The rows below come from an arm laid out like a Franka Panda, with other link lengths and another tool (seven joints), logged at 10 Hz.
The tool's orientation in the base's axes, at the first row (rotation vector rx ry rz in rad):
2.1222 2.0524 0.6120
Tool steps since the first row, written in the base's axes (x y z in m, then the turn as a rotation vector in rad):
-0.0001 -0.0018 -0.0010 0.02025 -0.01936 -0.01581
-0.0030 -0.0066 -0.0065 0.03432 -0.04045 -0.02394
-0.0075 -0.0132 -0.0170 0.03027 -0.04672 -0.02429
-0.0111 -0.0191 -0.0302 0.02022 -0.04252 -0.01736
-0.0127 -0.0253 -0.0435 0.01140 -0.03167 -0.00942
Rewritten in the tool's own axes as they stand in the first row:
-0.0020 -0.0003 0.0005 -0.02222 0.01439 0.01828
-0.0077 -0.0047 0.0036 -0.04458 0.02595 0.02696
-0.0163 -0.0122 0.0102 -0.05077 0.02249 0.02461
-0.0247 -0.0200 0.0198 -0.04522 0.01539 0.01536
-0.0334 -0.0259 0.0302 -0.03297 0.00934 0.00689

